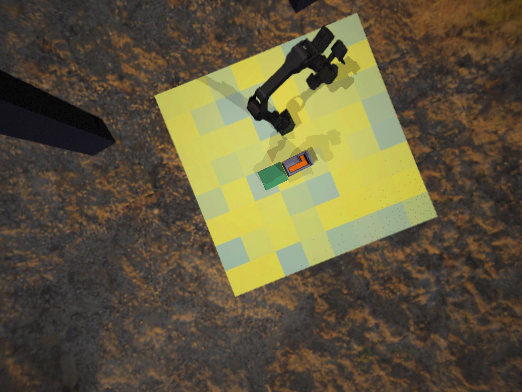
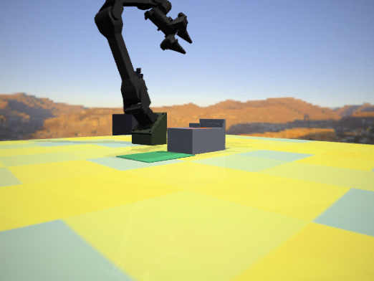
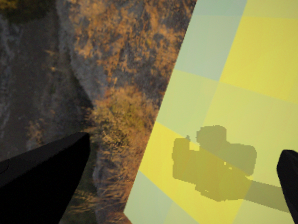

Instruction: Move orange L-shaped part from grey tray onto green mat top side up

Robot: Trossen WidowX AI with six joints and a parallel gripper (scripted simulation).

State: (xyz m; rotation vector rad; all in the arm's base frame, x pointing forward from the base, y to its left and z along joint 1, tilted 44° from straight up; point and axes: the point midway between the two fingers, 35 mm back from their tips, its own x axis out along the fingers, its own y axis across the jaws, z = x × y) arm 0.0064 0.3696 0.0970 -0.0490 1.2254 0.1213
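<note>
Now: gripper tip 33 cm above the orange L-shaped part, 27 cm to the left of it and 24 cm short of it. Round my gripper tip: green mat (43 cm to the right, 40 cm below, 23 cm ahead).
</note>
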